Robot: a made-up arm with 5 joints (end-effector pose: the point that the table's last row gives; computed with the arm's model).
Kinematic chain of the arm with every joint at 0, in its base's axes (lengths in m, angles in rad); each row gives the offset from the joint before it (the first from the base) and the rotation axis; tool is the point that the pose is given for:
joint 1: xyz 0 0 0.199 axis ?
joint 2: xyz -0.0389 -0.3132 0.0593 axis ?
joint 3: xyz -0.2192 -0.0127 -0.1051 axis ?
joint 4: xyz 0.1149 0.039 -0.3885 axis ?
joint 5: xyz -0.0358 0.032 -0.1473 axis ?
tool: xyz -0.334 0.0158 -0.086
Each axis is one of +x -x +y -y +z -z.
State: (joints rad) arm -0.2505 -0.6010 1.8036 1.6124 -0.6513
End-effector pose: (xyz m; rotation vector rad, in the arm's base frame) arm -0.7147 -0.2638 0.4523 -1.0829 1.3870 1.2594
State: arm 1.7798 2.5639 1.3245 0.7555 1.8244
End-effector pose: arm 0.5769 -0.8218 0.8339 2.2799 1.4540 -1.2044
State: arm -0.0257 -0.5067 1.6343 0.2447 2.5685
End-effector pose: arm -0.9328 -0.0521 -0.1470 0.5830 -0.9772 -0.0442
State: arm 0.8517 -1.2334 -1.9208 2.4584 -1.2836
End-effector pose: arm 0.3875 0.0290 0.3320 -0.0002 1.1864 -1.5413
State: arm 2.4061 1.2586 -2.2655 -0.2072 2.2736
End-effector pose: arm -0.2692 -0.2043 0.3149 -1.7287 -0.4858 0.6186
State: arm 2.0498 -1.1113 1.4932 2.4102 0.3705
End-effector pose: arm 0.6393 -0.1574 0.0782 -0.0961 1.0111 -2.2175
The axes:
joint 1: +z
joint 2: -x
joint 3: +y
joint 4: -x
joint 5: -y

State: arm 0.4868 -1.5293 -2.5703 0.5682 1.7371
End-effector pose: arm 0.4656 -0.8962 0.1048 1.2653 1.8878 2.0382
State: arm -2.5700 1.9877 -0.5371 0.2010 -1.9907
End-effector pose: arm -0.2719 0.4848 0.2432 -0.2170 -1.6944 1.3101
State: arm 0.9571 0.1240 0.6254 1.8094 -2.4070
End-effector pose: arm 0.0174 -0.3961 -0.3978 -1.8728 0.7556 -1.5232
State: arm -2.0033 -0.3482 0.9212 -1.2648 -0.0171
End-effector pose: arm 0.2925 0.6809 0.2054 1.9580 -0.9325 -1.7669
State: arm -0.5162 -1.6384 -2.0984 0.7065 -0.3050
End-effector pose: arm 0.1631 -0.3665 0.2422 0.7064 -0.9201 -2.2934
